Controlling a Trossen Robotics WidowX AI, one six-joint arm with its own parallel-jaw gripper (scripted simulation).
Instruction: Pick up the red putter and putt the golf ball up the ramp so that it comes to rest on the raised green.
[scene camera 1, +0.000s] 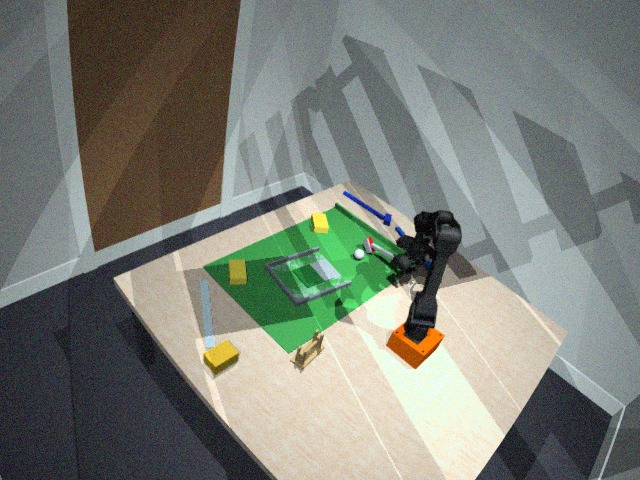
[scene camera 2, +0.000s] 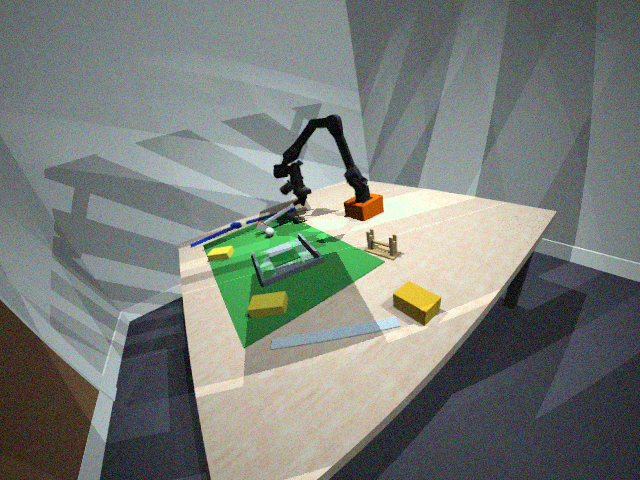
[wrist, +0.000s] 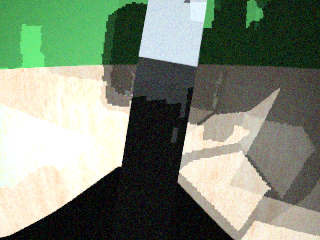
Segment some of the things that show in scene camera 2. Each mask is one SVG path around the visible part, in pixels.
A pale blue bar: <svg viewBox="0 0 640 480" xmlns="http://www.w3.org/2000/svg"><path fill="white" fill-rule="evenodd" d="M400 323L396 316L337 329L273 338L270 350L376 333L381 330L400 327Z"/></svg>
